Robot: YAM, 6 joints.
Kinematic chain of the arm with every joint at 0, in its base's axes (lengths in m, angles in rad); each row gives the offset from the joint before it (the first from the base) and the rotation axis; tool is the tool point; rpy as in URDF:
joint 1: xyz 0 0 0.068 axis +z
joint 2: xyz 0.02 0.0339 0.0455 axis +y
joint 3: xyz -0.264 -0.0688 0 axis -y
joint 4: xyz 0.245 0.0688 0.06 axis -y
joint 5: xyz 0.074 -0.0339 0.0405 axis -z
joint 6: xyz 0.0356 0 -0.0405 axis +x
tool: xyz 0 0 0 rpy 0 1.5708 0
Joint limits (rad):
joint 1: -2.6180..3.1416
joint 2: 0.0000..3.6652
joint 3: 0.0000..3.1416
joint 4: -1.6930..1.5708
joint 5: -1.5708..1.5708
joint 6: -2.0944..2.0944
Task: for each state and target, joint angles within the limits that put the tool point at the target. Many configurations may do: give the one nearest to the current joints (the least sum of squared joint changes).
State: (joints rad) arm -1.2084 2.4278 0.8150 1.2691 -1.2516 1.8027
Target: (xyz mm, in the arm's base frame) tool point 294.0 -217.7 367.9
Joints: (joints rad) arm -0.7297 1.7506 1.2264 1.3961 -1.2463 1.8027
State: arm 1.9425 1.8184 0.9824 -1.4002 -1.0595 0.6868
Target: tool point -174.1 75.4 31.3
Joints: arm 2.5683 2.3073 0.7924 -1.2156 -1.0616 0.6868
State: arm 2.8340 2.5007 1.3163 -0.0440 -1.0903 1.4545
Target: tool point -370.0 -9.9 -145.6
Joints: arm 3.0847 2.8742 1.4043 0.0066 -1.0514 1.4545
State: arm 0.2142 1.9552 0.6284 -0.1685 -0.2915 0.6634
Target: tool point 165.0 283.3 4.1
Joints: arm 1.0058 2.2015 0.9152 -0.0442 -0.3536 0.6634
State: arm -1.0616 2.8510 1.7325 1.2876 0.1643 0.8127
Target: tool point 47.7 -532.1 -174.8
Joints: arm -1.4718 3.3663 2.1978 0.9135 0.1448 0.8127
